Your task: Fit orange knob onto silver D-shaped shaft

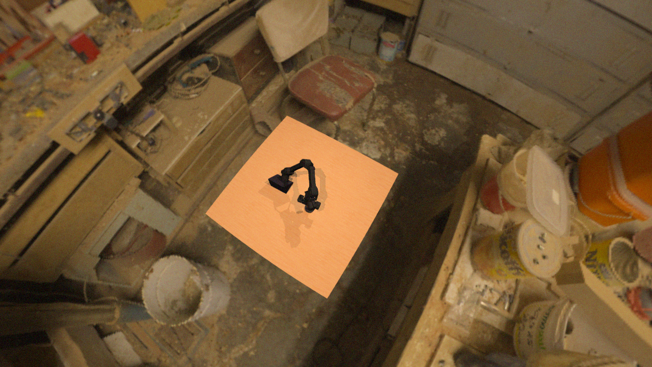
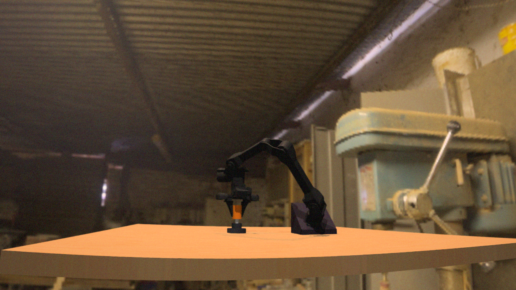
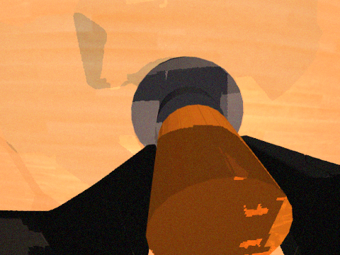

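Right now my gripper tip is 30 mm below the orange knob. Also, from my gripper tip: round pedestal: 40 mm below.
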